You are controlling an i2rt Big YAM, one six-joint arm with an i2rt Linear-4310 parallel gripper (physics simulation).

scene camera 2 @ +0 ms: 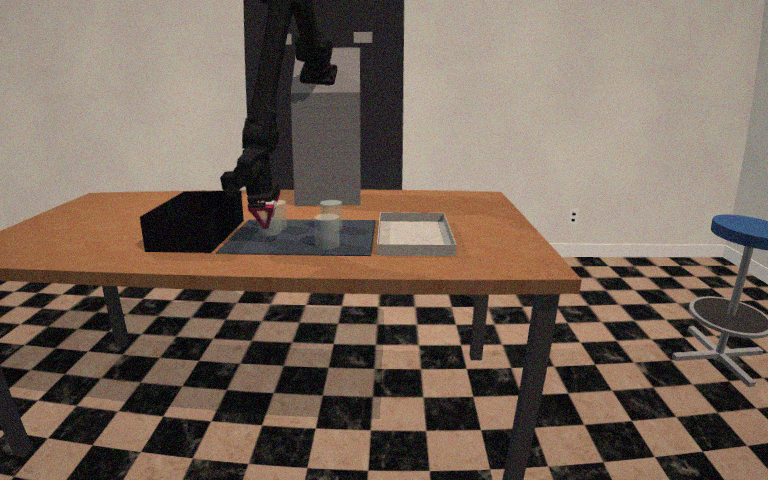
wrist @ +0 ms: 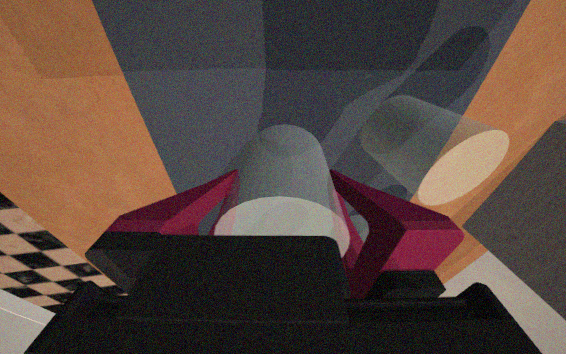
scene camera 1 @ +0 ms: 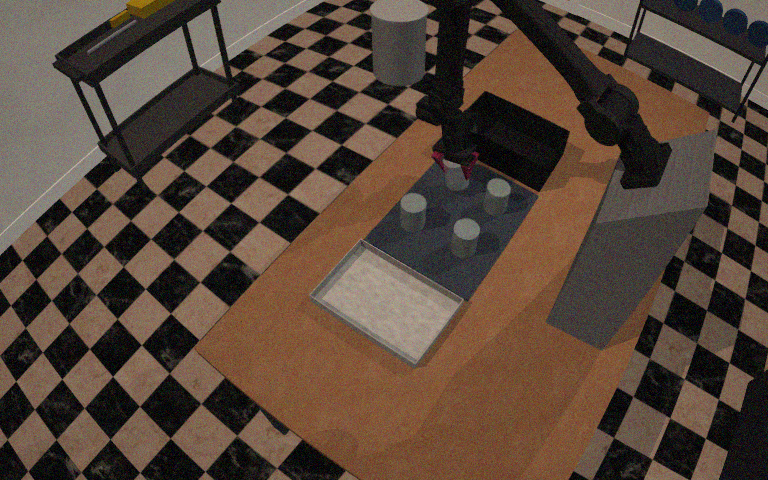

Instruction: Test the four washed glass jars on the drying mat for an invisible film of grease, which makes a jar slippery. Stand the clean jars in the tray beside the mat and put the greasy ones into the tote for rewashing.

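Places are measured from the arm's base along level axes (x left, y back, z up), in metres.
Pixels of known places: gripper, fingertip midpoint: (scene camera 2: 268, 222) (wrist: 283, 177) (scene camera 1: 457, 175); arm's base, origin of the base link: (scene camera 2: 318, 75) (scene camera 1: 647, 168).
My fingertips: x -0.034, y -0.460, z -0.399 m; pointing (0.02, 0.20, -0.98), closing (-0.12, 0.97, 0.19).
Note:
Ahead of a thing's pixels: the offset from my fingertips to its top centre. Level surfaces: height alone.
My gripper (scene camera 1: 454, 173) (scene camera 2: 264, 225) (wrist: 283, 177), with dark red fingers, is shut on a pale glass jar {dx +0.002, dy -0.003, dz +0.060 m} (scene camera 1: 456, 180) (wrist: 285, 182). The jar is upright, slightly above the tote end of the dark drying mat {dz -0.052 m} (scene camera 1: 407, 254) (scene camera 2: 356, 243) (wrist: 200, 100). Three other jars stand on the mat: one {dx -0.021, dy +0.120, dz +0.027 m} (scene camera 1: 496, 198) (wrist: 400, 130) beside the held jar, one {dx +0.169, dy -0.013, dz +0.027 m} (scene camera 1: 412, 213) (scene camera 2: 327, 232) and one {dx +0.146, dy +0.136, dz +0.027 m} (scene camera 1: 465, 240) nearer the tray. The grey-rimmed tray {dx +0.393, dy +0.095, dz -0.025 m} (scene camera 1: 362, 330) (scene camera 2: 416, 249) holds no jars. The black tote {dx -0.244, dy +0.030, dz +0.045 m} (scene camera 1: 512, 164) (scene camera 2: 186, 226) adjoins the mat's other end; its inside is dark. No film shows on the glass.
A tall grey pedestal (scene camera 1: 623, 271) (scene camera 2: 326, 147) carries the arm base beside the mat. The wooden table {dz -0.055 m} (scene camera 1: 283, 339) (scene camera 2: 481, 260) extends around the tray. A dark cart (scene camera 1: 164, 118), a grey cylinder (scene camera 1: 399, 50) and a blue stool (scene camera 2: 741, 230) are beyond the table.

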